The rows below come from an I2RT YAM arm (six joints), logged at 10 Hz.
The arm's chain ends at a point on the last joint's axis. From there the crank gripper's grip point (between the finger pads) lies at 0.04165 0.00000 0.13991 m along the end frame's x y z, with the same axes.
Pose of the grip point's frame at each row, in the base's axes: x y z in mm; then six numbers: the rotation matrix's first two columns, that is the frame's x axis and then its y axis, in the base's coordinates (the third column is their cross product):
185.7, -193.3, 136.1, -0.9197, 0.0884, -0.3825, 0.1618, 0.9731, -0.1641
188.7, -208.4, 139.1, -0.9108, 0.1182, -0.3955, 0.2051, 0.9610, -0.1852
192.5, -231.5, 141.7, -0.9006, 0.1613, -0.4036, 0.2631, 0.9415, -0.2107
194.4, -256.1, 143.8, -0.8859, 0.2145, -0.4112, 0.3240, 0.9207, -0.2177
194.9, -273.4, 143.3, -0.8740, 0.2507, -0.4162, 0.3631, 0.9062, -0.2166
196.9, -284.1, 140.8, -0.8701, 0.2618, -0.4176, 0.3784, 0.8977, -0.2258
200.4, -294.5, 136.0, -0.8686, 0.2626, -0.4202, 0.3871, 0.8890, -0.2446
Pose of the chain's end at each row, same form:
174.0, -167.2, 279.2, -0.9197, 0.0884, -0.3825, 0.1618, 0.9731, -0.1641
176.5, -178.4, 281.4, -0.9108, 0.1182, -0.3955, 0.2051, 0.9610, -0.1852
181.6, -196.8, 283.1, -0.9006, 0.1613, -0.4036, 0.2631, 0.9415, -0.2107
184.9, -219.4, 284.8, -0.8859, 0.2145, -0.4112, 0.3240, 0.9207, -0.2177
186.1, -236.2, 284.2, -0.8740, 0.2507, -0.4162, 0.3631, 0.9062, -0.2166
189.0, -245.4, 281.3, -0.8701, 0.2618, -0.4176, 0.3784, 0.8977, -0.2258
193.3, -253.0, 275.8, -0.8686, 0.2626, -0.4202, 0.3871, 0.8890, -0.2446

